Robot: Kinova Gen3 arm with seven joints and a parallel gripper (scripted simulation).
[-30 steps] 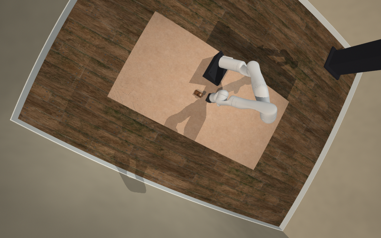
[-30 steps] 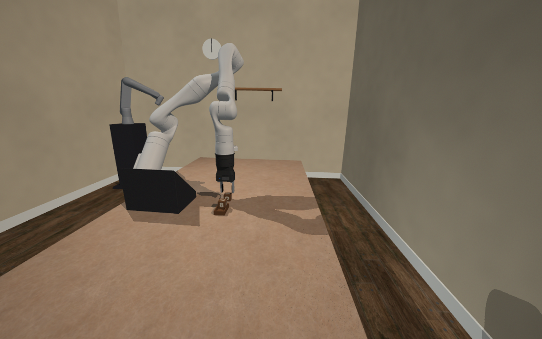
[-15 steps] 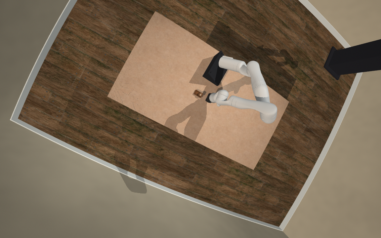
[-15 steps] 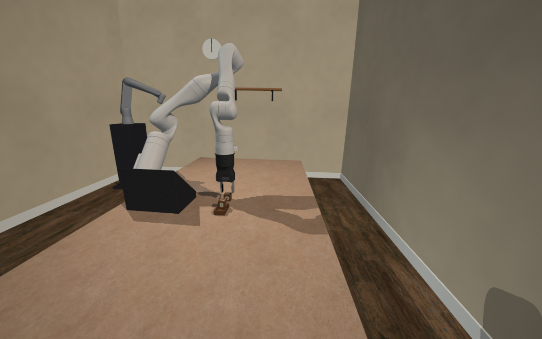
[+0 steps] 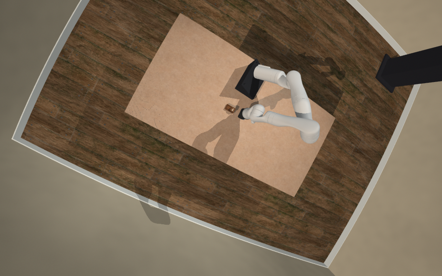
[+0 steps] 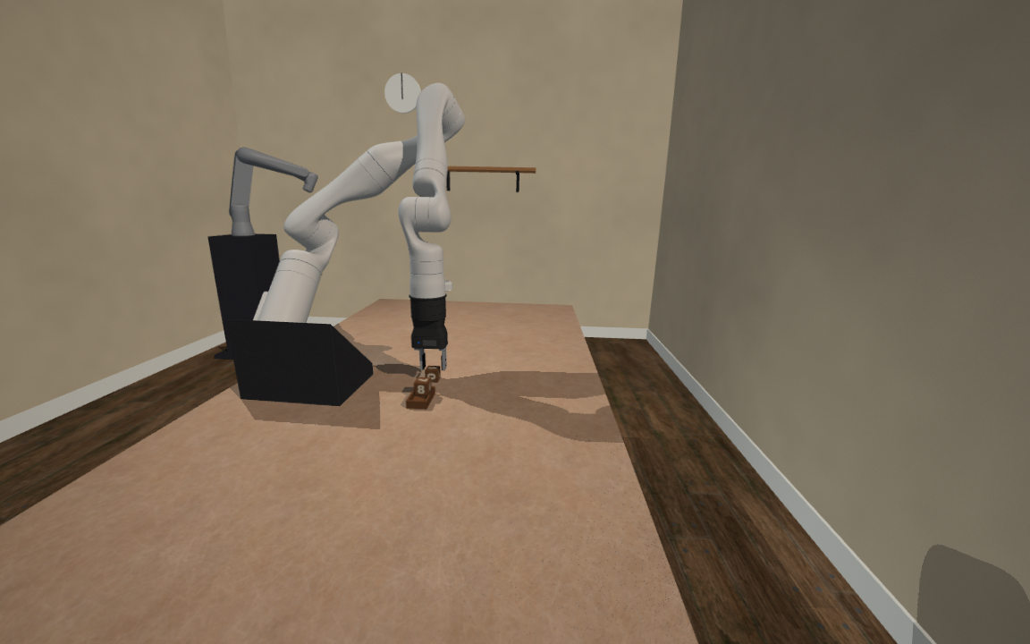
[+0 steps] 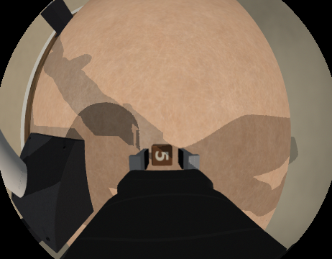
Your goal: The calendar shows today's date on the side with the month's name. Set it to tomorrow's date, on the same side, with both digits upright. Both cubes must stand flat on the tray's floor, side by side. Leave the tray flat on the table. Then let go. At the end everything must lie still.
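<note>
The brown cube lies 3 cm below my hand. Also, from my hand: dark wooden tray 11 cm to the right, 4 cm below.
</note>
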